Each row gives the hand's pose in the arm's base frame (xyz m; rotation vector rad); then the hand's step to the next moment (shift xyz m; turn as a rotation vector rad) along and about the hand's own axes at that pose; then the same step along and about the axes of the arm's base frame.
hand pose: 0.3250 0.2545 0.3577 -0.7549 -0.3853 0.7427
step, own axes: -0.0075 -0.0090 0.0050 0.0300 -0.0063 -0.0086
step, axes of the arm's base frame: -0.0038 -0.0075 0.0096 0.0283 0.0146 0.0005
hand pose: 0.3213 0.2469 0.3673 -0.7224 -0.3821 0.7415
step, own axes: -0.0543 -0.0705 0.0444 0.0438 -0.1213 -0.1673
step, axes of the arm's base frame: -0.0282 -0.0555 0.0776 0.1799 -0.1073 -0.0275
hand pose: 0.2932 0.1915 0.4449 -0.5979 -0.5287 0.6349
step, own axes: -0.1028 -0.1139 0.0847 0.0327 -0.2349 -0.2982
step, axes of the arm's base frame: -0.0789 -0.1143 0.1069 0.2966 -0.2341 -0.0490
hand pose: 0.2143 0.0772 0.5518 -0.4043 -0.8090 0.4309
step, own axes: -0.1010 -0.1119 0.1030 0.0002 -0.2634 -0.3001
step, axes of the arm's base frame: -0.1166 -0.1272 0.0596 0.2842 -0.2750 -0.0554
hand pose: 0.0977 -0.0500 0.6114 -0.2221 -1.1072 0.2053
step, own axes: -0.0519 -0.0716 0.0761 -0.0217 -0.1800 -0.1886
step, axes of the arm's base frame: -0.0871 -0.0772 0.0080 0.1699 -0.1927 -0.0496
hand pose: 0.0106 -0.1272 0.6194 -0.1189 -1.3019 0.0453
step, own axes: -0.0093 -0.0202 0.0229 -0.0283 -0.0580 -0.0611
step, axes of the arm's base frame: -0.0252 -0.0196 -0.0007 0.0494 -0.0642 -0.0365
